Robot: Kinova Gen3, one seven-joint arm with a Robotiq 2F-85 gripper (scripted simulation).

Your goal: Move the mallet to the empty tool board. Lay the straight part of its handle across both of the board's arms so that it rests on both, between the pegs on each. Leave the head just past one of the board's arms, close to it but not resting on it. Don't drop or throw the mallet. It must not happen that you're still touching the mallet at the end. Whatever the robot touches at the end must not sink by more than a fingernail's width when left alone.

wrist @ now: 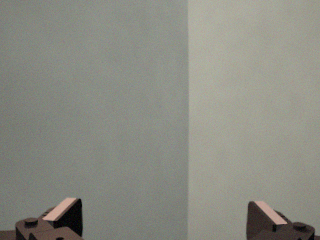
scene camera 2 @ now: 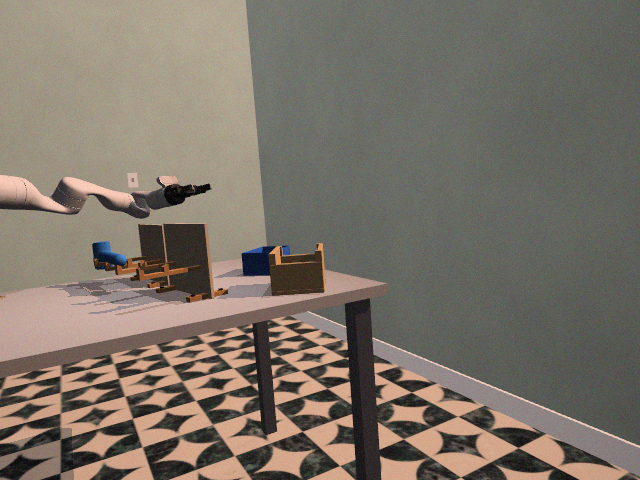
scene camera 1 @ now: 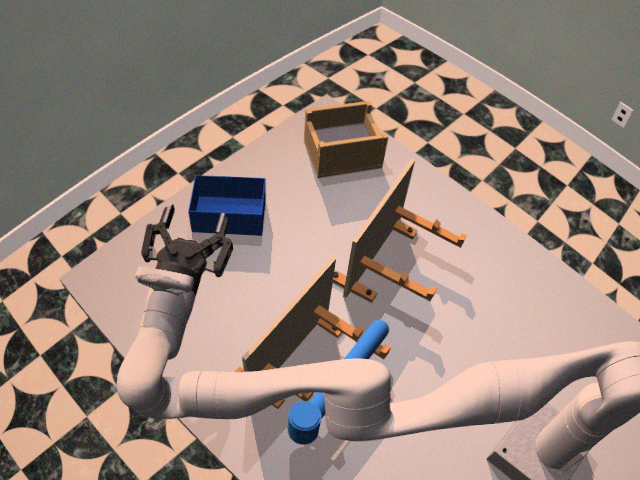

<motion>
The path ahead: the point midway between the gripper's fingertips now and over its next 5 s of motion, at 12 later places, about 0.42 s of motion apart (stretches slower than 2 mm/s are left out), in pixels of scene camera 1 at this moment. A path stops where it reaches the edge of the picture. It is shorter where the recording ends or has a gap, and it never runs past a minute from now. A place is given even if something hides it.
The gripper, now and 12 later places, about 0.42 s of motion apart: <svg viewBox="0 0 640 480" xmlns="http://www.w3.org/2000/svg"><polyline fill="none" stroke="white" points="197,210 201,215 216,234 238,260 256,284 279,314 304,347 326,370 335,370 333,372 329,385 330,392 330,393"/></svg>
</motion>
